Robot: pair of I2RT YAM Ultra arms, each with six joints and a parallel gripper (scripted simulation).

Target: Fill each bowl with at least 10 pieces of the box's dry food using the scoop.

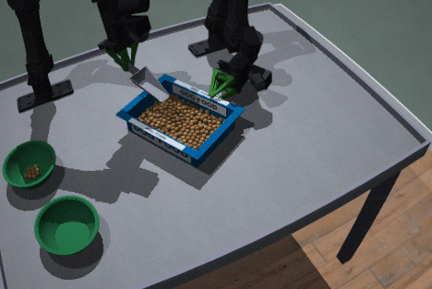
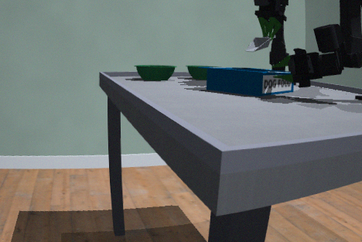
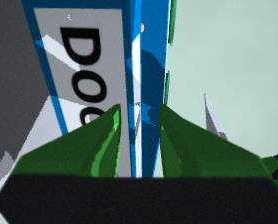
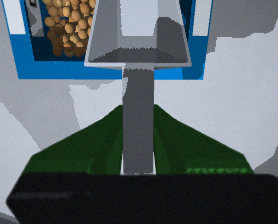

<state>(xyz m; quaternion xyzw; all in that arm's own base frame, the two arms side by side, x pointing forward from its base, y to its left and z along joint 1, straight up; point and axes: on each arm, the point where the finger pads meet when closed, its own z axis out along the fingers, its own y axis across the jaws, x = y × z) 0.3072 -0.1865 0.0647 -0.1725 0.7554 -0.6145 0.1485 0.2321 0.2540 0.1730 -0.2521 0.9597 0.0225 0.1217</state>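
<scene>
The box lies 13 cm below my right hand, 11 cm ahead of it and 10 cm to the left of it. Also, from my right hand: grey scoop: 4 cm ahead, 2 cm to the left, 2 cm below.
</scene>
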